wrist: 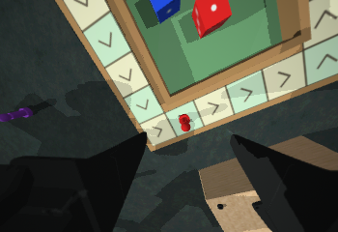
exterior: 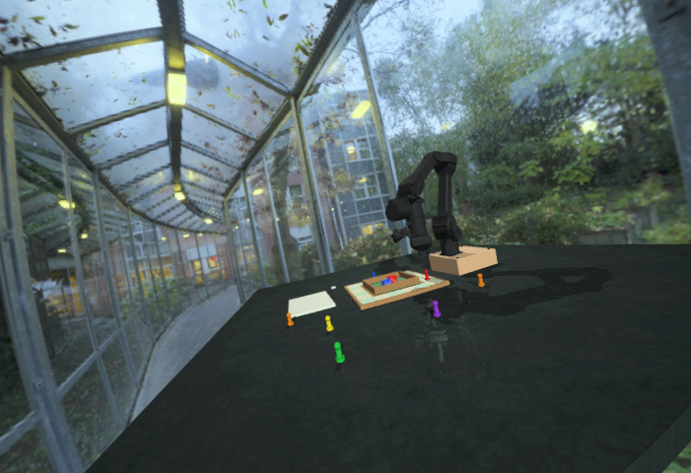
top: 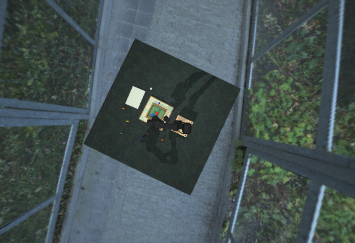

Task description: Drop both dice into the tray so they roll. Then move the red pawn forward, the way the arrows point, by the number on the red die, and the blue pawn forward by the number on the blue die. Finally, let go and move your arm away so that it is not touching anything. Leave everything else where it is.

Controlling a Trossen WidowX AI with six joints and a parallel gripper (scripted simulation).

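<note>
My gripper tip is 4 cm above the red pawn. Round my gripper tip: green tray (9 cm ahead, 9 cm to the right, 6 cm below); purple pawn (16 cm ahead, 21 cm to the left, 5 cm below); blue pawn (9 cm ahead, 20 cm to the right, 4 cm below).
</note>
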